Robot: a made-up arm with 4 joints. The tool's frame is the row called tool.
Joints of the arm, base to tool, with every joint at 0 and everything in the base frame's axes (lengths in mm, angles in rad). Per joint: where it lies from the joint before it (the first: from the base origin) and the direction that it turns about. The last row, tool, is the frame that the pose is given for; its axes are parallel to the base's.
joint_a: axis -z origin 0 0 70
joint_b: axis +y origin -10 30 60
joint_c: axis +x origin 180 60 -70
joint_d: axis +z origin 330 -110 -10
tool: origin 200 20 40
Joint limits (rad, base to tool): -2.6..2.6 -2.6..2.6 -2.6..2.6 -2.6..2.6
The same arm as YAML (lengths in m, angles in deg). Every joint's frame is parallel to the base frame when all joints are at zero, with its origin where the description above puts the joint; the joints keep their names.
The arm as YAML. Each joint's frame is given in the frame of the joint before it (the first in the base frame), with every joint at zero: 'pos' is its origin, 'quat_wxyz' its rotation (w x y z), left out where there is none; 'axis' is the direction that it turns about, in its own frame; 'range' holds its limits. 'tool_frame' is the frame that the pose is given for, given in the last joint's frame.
length_unit: m
angle_unit: deg
joints:
  - joint: joint_a
    pos: [0.0, 0.0, 0.07]
    axis: "-z"
    range: [-148.97, 148.97]
  - joint: joint_b
    pos: [-0.01, 0.03, 0.06]
    axis: "+y"
    range: [-148.97, 148.97]
  - joint: joint_c
    pos: [0.18, 0.06, -0.07]
    axis: "+x"
    range: [-148.97, 148.97]
  - joint: joint_d
    pos: [0.33, -0.11, -0.01]
    axis: "+z"
    range: [-148.97, 148.97]
tool_frame:
  pos: [0.2, 0.02, 0.04]

